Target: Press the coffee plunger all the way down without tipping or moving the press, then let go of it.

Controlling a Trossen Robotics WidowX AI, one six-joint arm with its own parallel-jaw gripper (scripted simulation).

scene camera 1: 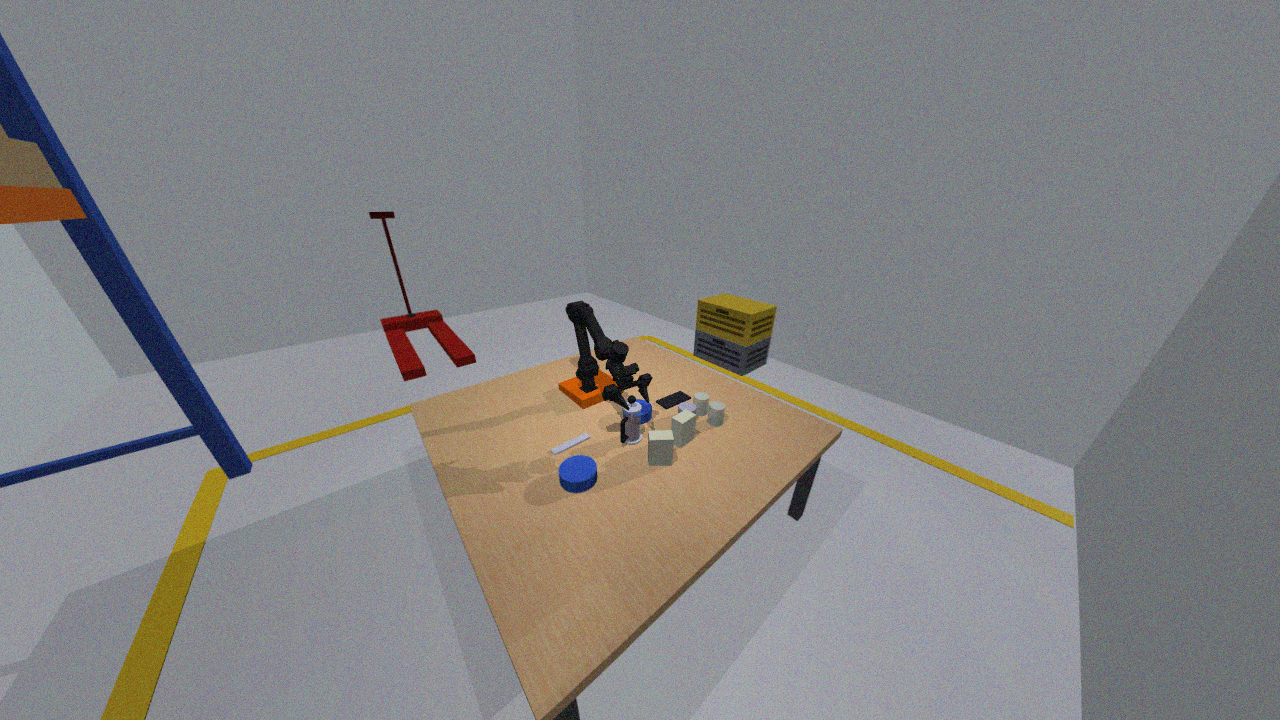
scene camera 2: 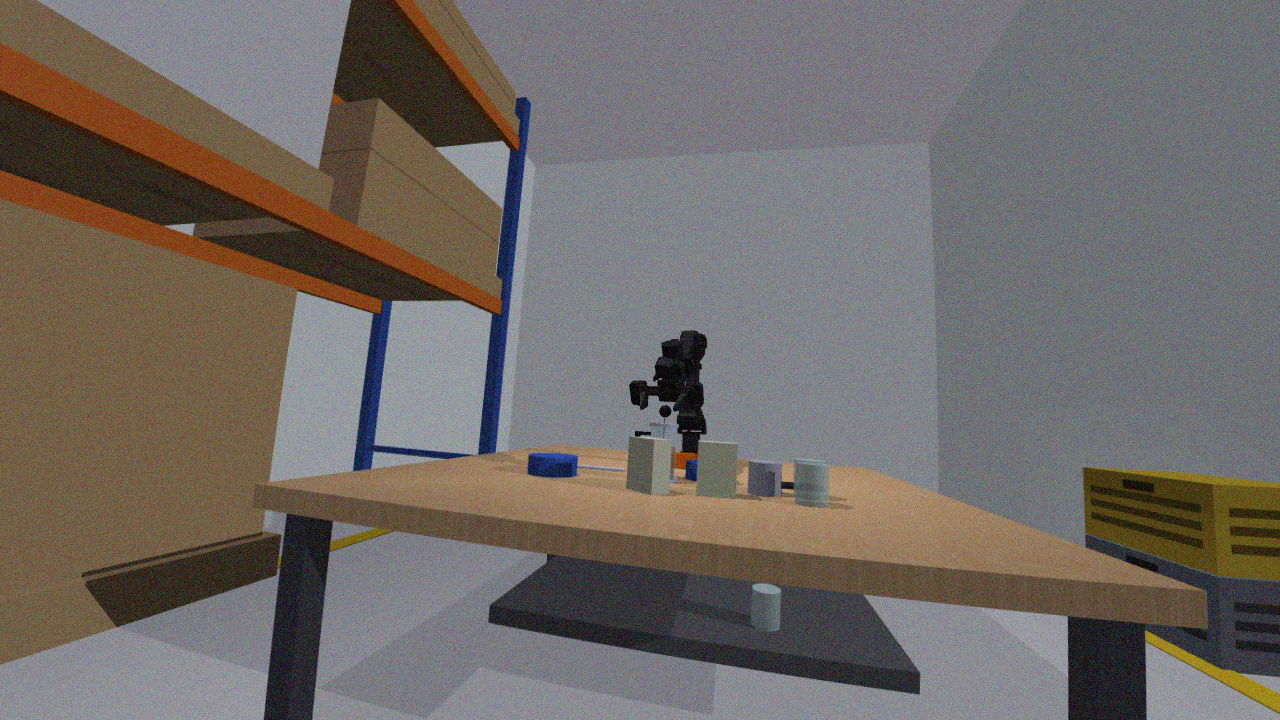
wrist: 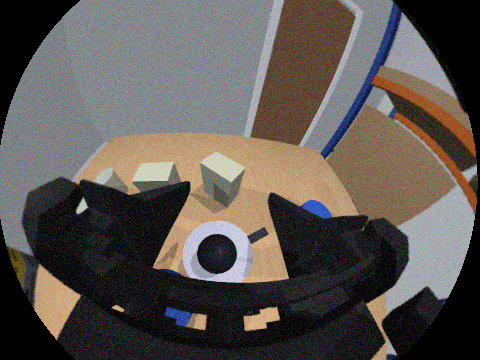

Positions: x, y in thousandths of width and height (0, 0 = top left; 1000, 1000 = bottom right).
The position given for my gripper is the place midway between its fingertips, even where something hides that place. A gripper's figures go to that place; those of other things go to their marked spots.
Scene:
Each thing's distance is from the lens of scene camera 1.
my gripper (scene camera 1: 500, 565): 116 cm
coffee press (scene camera 1: 493, 592): 122 cm

